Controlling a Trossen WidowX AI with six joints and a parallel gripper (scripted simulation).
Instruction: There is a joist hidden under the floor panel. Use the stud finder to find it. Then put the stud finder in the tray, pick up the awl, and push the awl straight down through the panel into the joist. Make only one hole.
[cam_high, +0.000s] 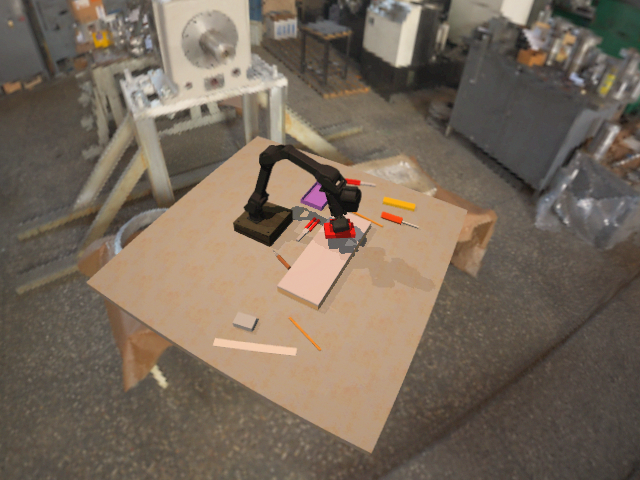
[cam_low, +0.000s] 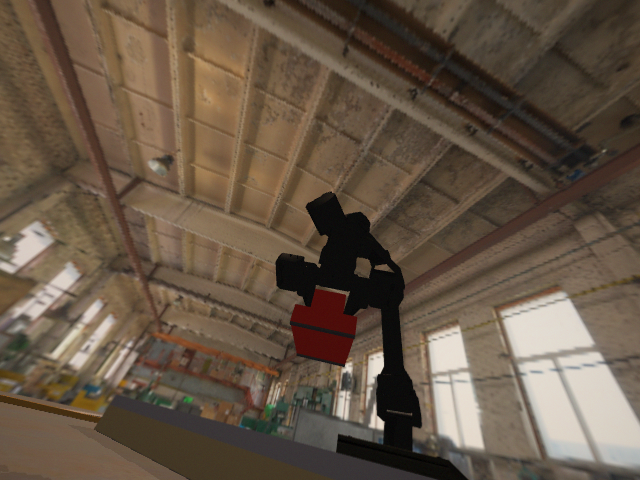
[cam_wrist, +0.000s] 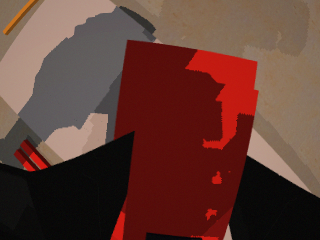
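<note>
Right now my gripper tip is 20 mm to the left of the stud finder, 20 mm below it and 20 mm past it. From my gripper tip the other things lie so: purple tray: 290 mm behind, 240 mm to the left, 140 mm below; awl: 190 mm to the right, 180 mm behind, 150 mm below; indicator window: 30 mm to the right, 30 mm behind, 30 mm above.
</note>
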